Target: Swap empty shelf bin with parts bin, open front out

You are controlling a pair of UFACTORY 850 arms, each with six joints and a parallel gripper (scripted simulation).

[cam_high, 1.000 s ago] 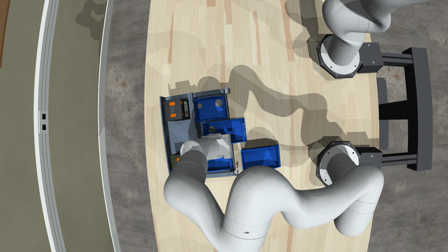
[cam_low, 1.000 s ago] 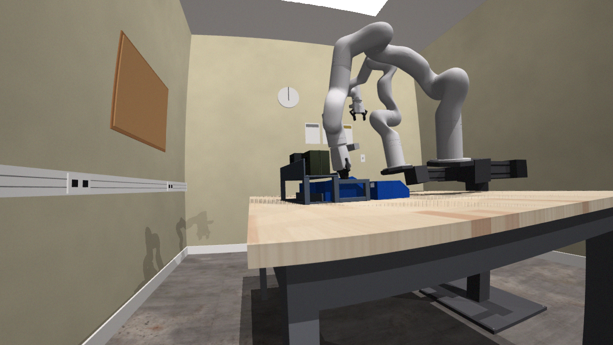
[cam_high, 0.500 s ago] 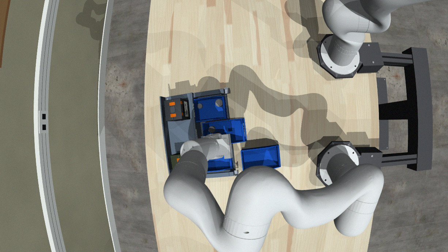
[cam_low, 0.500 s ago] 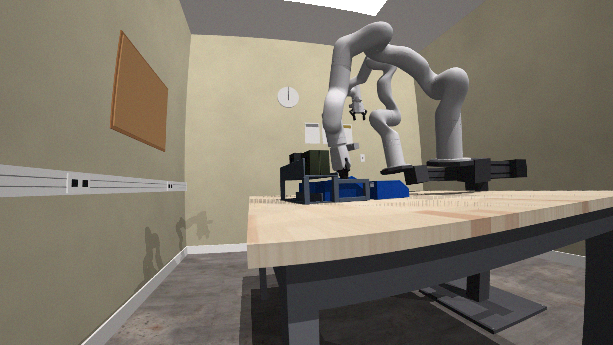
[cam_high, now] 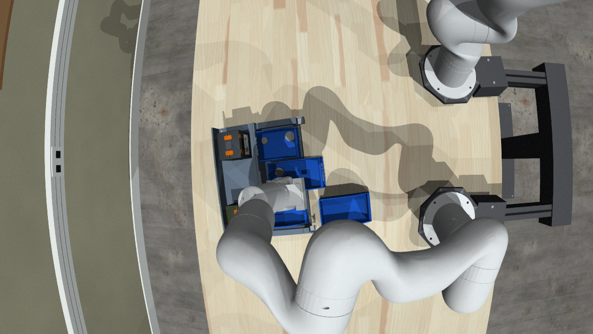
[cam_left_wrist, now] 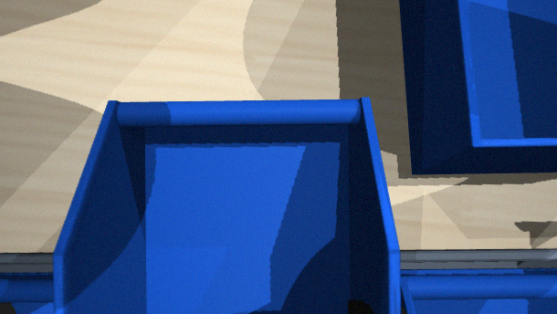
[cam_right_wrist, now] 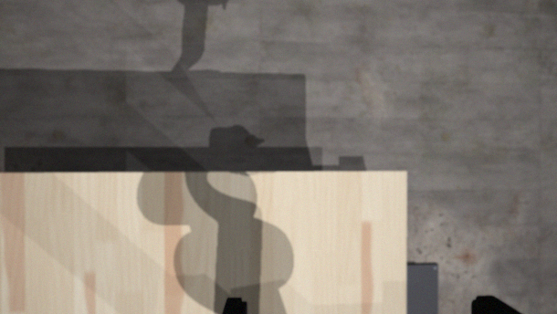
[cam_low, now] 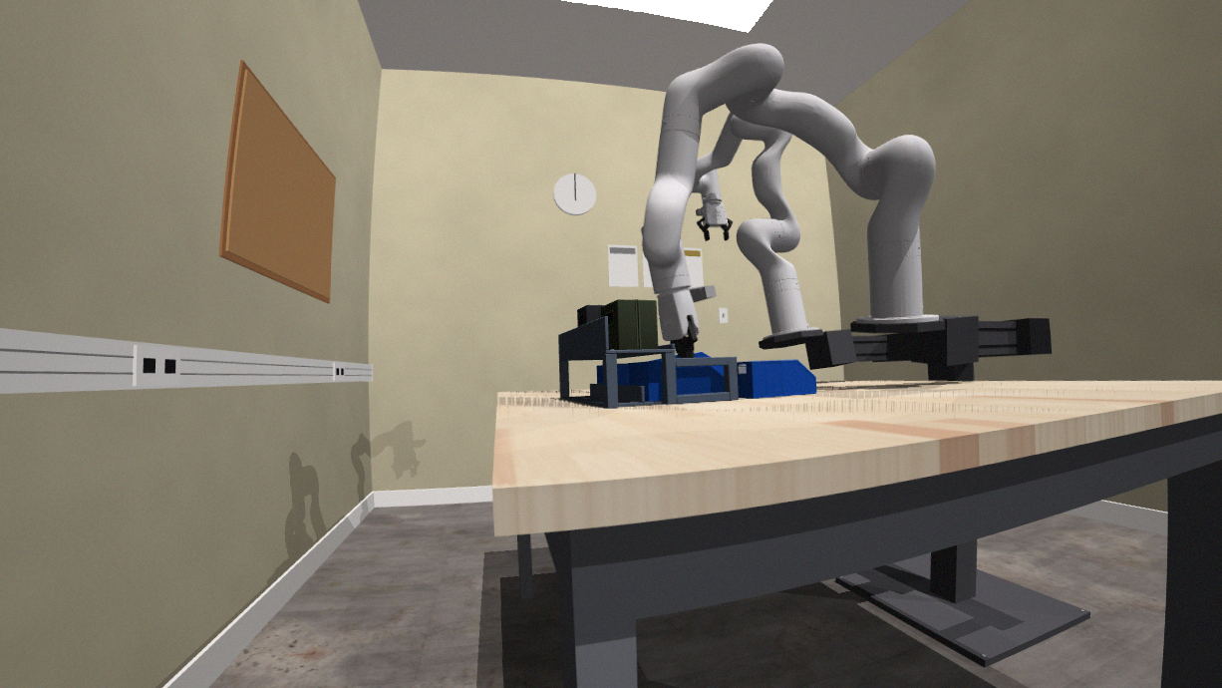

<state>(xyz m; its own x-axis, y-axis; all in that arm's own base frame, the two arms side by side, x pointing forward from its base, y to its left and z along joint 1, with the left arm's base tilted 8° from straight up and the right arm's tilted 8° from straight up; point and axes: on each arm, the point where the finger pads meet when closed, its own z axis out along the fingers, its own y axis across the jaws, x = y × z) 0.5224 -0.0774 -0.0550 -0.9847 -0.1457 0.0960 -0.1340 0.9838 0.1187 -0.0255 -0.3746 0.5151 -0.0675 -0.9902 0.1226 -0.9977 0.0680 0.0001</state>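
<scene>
Now: the square grey part 2 cm ahead of my left hand, 5 cm to the left of it and 6 cm below it. Round my left hand: grey shelf (10 cm ahead, 3 cm to the right, 1 cm below).
</scene>
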